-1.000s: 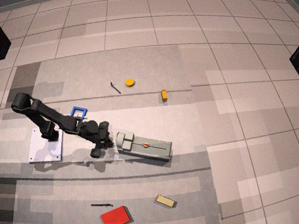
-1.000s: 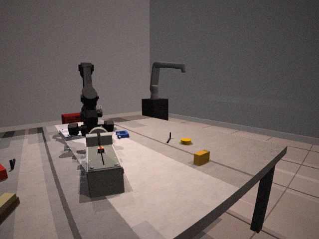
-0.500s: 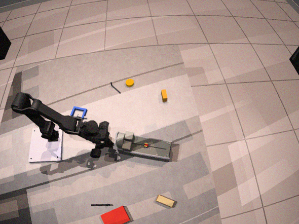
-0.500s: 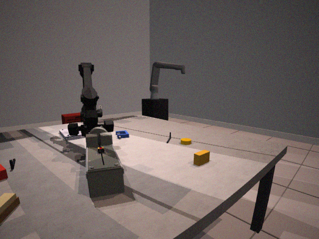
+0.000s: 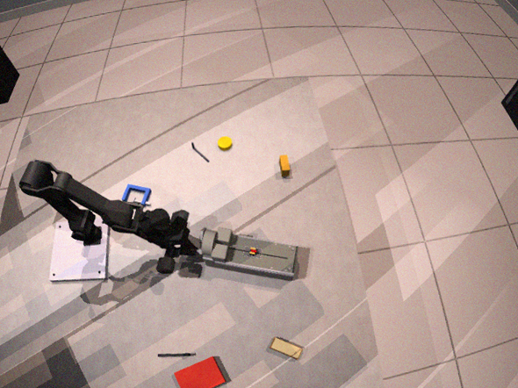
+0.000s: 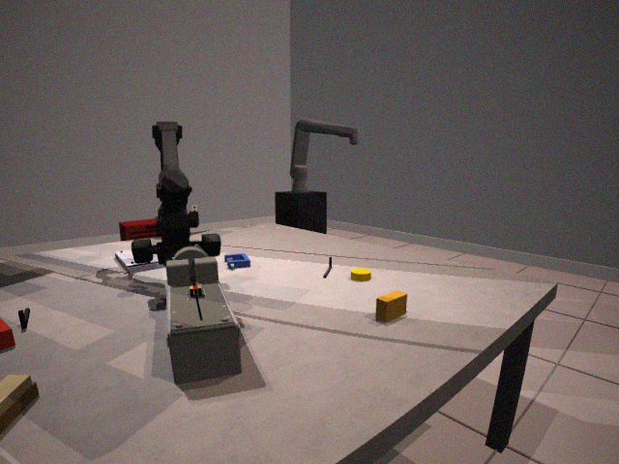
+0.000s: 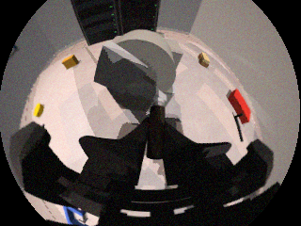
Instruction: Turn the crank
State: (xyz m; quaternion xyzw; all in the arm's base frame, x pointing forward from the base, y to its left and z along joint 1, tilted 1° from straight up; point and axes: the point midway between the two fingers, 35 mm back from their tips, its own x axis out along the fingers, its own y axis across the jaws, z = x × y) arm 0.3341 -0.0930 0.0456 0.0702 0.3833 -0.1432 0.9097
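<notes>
Now: the dark crank handle 2 cm behind my gripper tip, 1 cm to the left of it and 3 cm above it. From my gripper tip the other things lie so: blue block 20 cm behind, 24 cm to the left, 4 cm below; red plate 3 cm behind, 36 cm to the right, 3 cm below; red pointer 17 cm ahead, 3 cm to the right, 4 cm above.
</notes>
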